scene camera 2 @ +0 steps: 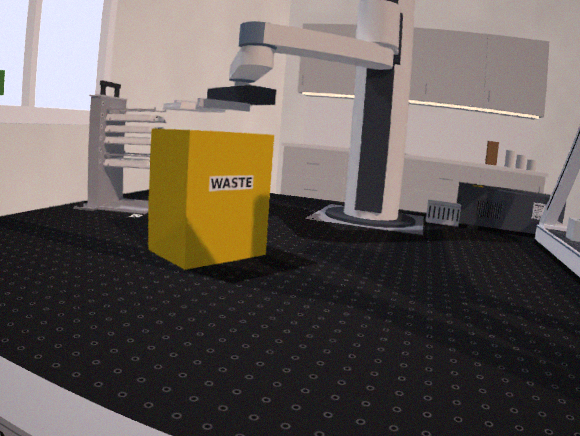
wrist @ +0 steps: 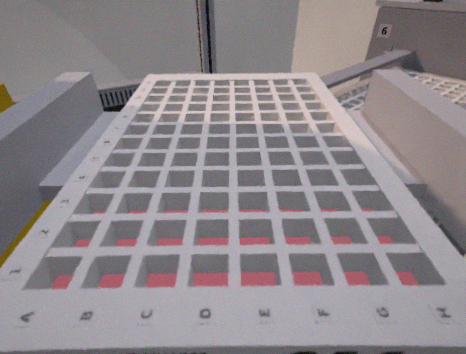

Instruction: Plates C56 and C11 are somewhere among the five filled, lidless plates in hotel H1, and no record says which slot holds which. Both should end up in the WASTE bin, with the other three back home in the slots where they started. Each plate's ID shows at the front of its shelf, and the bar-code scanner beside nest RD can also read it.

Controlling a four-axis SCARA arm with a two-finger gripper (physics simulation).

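Places are measured from the arm's base along level axes (x ahead, y left, z up), in millimetres.
Pixels of known places: gripper, fingertip midpoint: (scene camera 2: 186, 103) (wrist: 232, 98); arm's base at its link origin: (scene camera 2: 369, 221).
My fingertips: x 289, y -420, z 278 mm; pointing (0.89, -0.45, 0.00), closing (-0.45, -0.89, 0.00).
Ahead of a thing's pixels: the offset from my fingertips to its top centre. "pt": to the spot under its first point.
My gripper (scene camera 2: 202, 104) (wrist: 232, 98) is shut on a lidless white plate @(11 mm left, 21 mm back, 2 mm down) (scene camera 2: 176, 105) (wrist: 232, 187) with red in its near wells. The plate is level between the fingers; its front ID is out of sight below the wrist view. In scene camera 2 the gripper is raised above the top level of the WASTE bin @(219 mm left, 260 mm ahead, 66 mm down) (scene camera 2: 230, 215) (wrist: 3, 97), behind it. Hotel H1 (scene camera 2: 102, 165) (wrist: 425, 42) stands at the left in scene camera 2, with several plates on its shelves, partly hidden by the bin. Slot label 6 shows in the wrist view. Their IDs cannot be read.
The robot column (scene camera 2: 377, 150) stands behind and right of the bin. A small slotted grey box @(pt 622 mm left, 334 mm back, 234 mm down) (scene camera 2: 443, 213) and a dark grey unit @(pt 795 mm left, 324 mm back, 193 mm down) (scene camera 2: 505, 207) are right of it. Another plate @(pt 186 mm right, 27 mm ahead, 32 mm down) (wrist: 440, 82) lies beyond the right finger. A white-framed device (scene camera 2: 555, 240) is at the right edge.
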